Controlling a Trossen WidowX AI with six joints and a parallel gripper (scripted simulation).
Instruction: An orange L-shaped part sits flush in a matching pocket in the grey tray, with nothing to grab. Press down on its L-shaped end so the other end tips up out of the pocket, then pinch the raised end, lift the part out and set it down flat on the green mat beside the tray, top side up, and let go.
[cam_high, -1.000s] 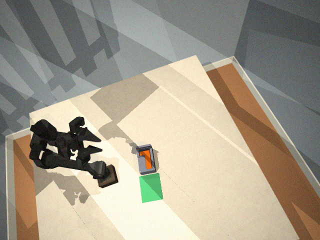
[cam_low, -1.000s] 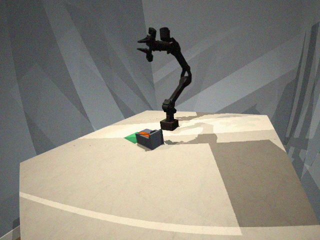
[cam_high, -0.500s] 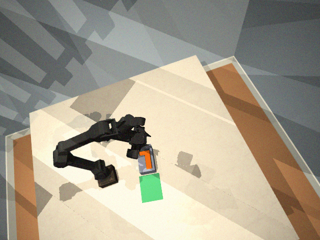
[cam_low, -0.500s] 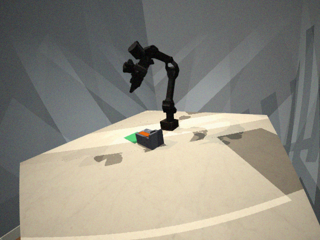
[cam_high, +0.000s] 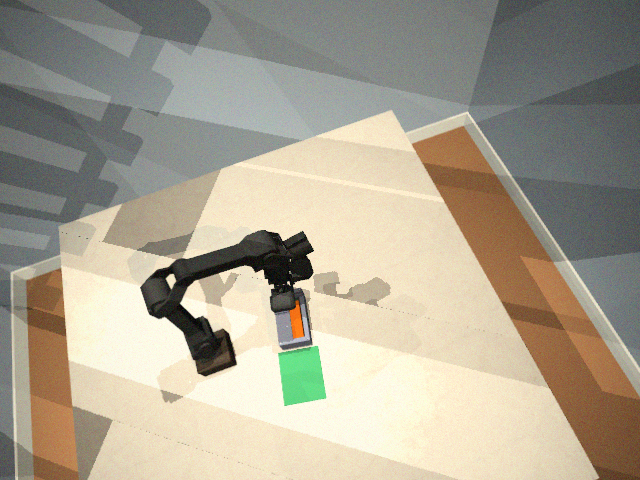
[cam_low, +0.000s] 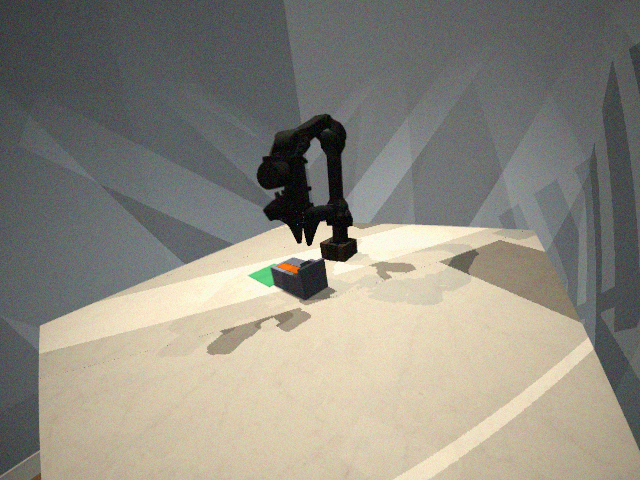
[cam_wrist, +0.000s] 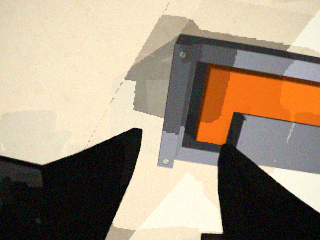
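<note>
Right now my gripper tip is 100 mm above the orange L-shaped part, 50 mm to the left of it and 30 mm past it. Round my gripper tip: green mat (210 mm to the right, 160 mm below, 80 mm behind).
</note>
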